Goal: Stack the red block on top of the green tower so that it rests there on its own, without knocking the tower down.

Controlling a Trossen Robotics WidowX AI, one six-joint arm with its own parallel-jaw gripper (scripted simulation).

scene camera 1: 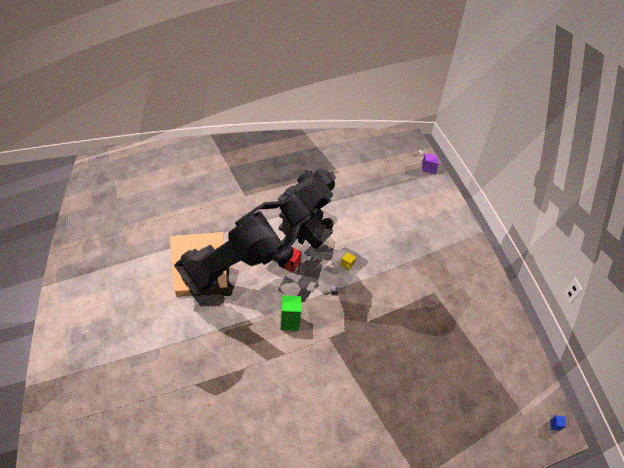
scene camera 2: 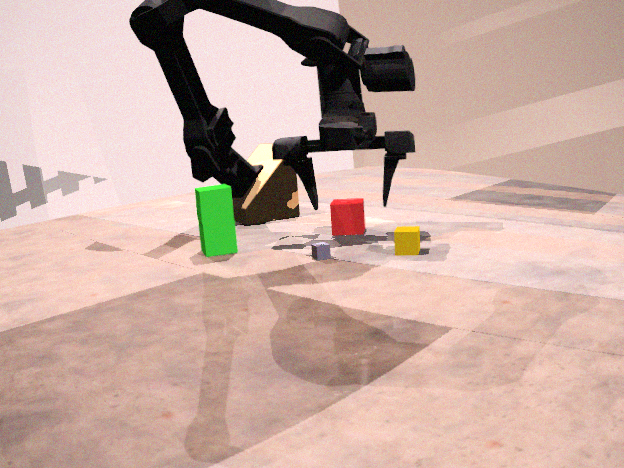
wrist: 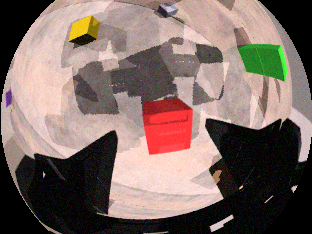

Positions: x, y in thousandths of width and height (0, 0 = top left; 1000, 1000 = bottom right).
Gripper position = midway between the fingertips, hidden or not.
My gripper (scene camera 2: 562, 446) is open, holding nothing. I also see a red block (scene camera 2: 557, 460) and a yellow cube (scene camera 2: 651, 512).
The red block shows as well in the wrist view (wrist: 540, 528). My gripper shows as well in scene camera 1 (scene camera 1: 467, 546) and in the wrist view (wrist: 524, 553).
